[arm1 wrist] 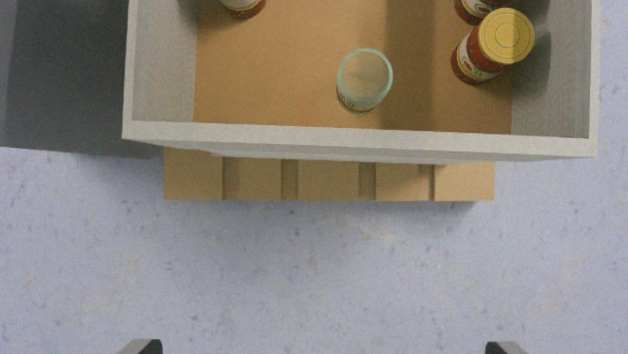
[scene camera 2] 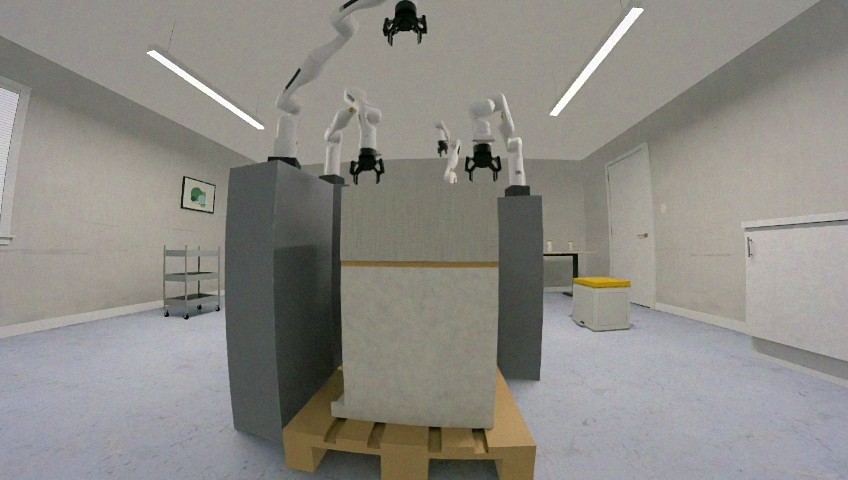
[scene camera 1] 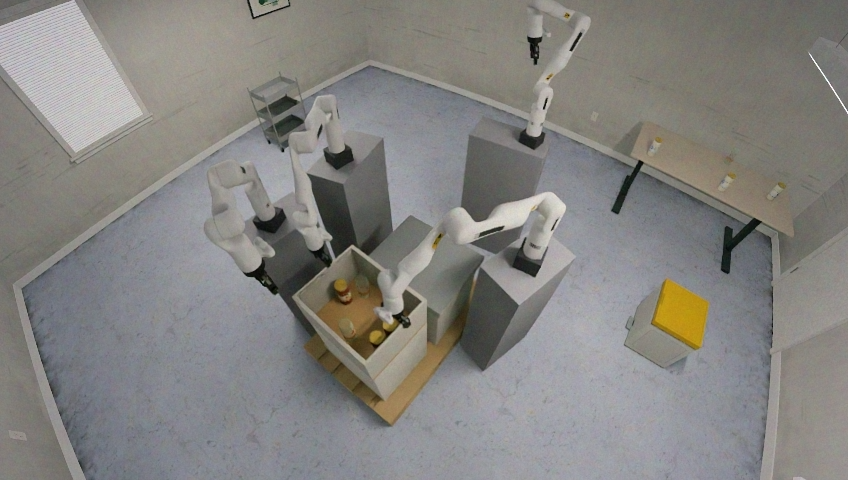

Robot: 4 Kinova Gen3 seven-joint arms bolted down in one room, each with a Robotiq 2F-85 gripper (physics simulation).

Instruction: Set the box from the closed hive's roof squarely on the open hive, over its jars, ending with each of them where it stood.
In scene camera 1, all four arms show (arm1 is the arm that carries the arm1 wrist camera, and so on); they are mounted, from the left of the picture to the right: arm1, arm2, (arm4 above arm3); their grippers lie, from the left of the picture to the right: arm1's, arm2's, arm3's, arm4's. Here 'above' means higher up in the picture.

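Note:
The pale box [arm1 wrist: 350,135] [scene camera 1: 398,342] [scene camera 2: 419,223] rests level on the open hive [scene camera 1: 404,368] [scene camera 2: 419,344]; their sides line up, with a brown strip along the seam. Jars stand upright inside: a yellow-lidded one [arm1 wrist: 505,36] [scene camera 1: 342,291] and an open glass one [arm1 wrist: 363,82] among several. Arm1's gripper [arm1 wrist: 324,346] [scene camera 1: 270,288] is open, left of the box. Arm2's gripper [scene camera 1: 324,256] and arm3's gripper [scene camera 1: 403,321] are by opposite walls; in scene camera 2 the left gripper [scene camera 2: 367,177] and right gripper [scene camera 2: 483,176] above the box are open. Arm4's gripper [scene camera 1: 534,59] is far off, fingers unclear.
The grey-topped closed hive [scene camera 1: 440,273] stands behind the open hive on the pallet [arm1 wrist: 330,185] [scene camera 2: 404,440]. Grey pedestals surround them, one at the right [scene camera 1: 517,309]. A yellow-lidded bin [scene camera 1: 666,327] [scene camera 2: 601,303] and a table with jars [scene camera 1: 708,172] stand farther right.

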